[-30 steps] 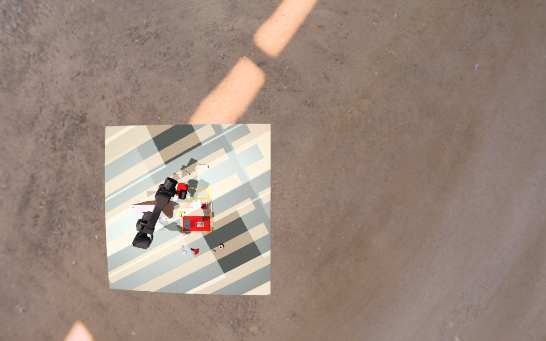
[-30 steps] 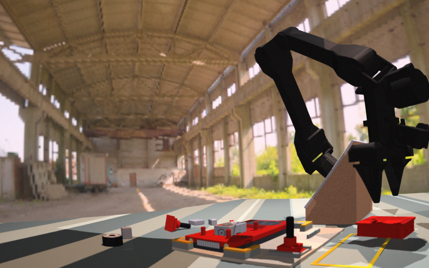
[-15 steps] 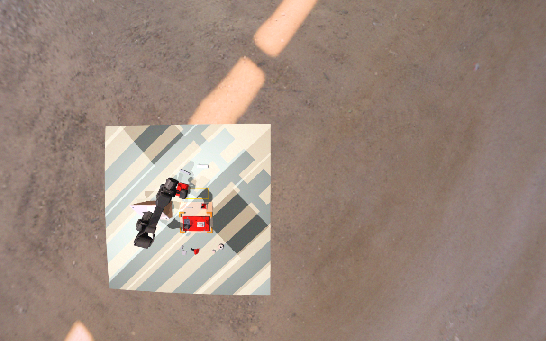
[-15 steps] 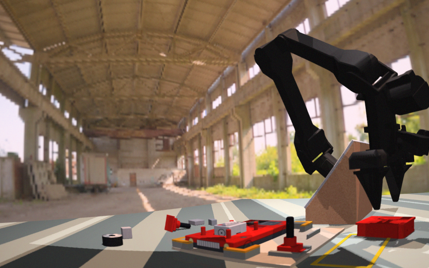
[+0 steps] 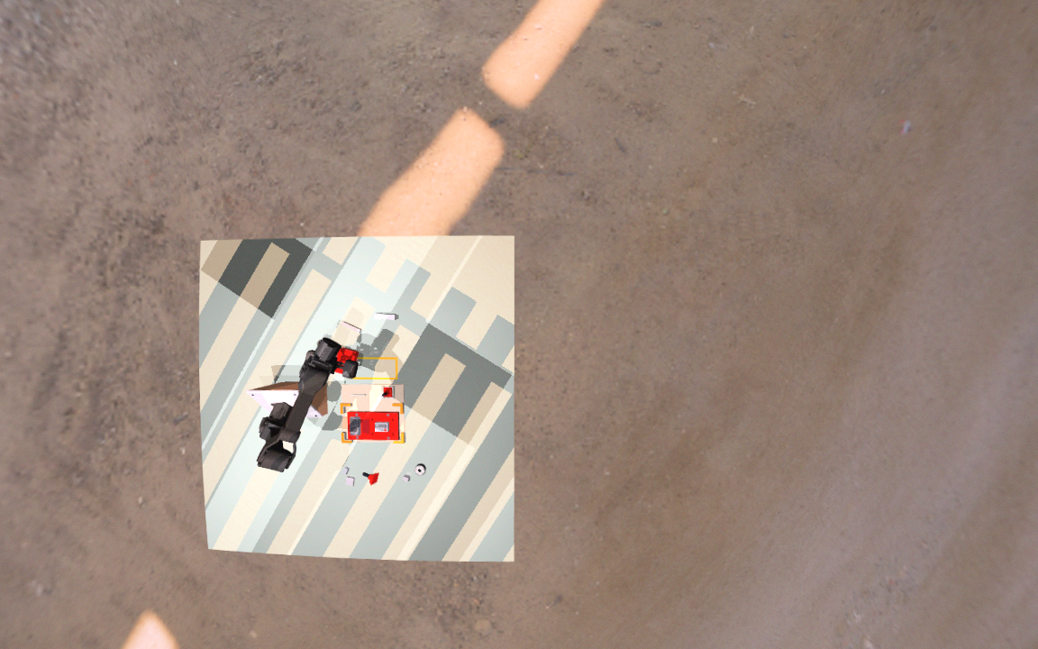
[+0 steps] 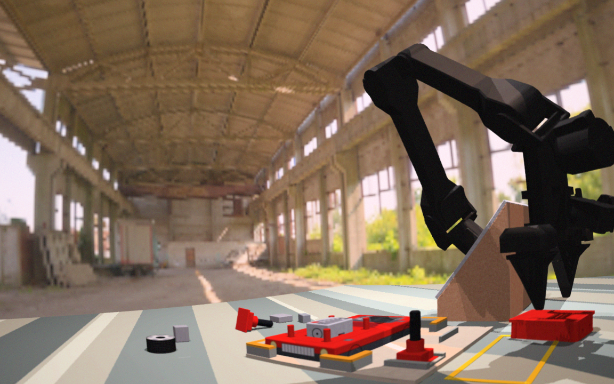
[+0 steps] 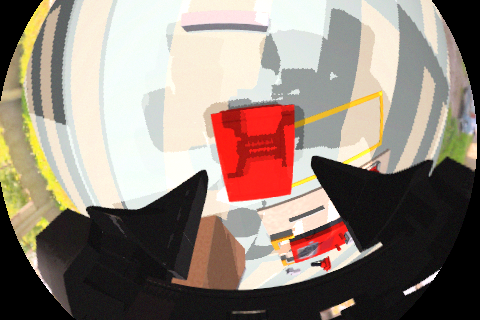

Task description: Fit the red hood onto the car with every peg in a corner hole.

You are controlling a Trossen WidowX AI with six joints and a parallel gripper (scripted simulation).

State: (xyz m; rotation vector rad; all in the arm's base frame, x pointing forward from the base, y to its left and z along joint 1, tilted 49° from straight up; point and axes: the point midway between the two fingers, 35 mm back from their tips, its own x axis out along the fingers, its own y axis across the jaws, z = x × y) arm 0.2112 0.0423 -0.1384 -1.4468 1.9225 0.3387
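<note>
The red hood lies 20 mm below my gripper tip. The rest, counted from my gripper tip: grey engine block 110 mm ahead, 260 mm to the right, 20 mm below; black wheel 220 mm ahead, 460 mm to the right, 30 mm below.
</note>
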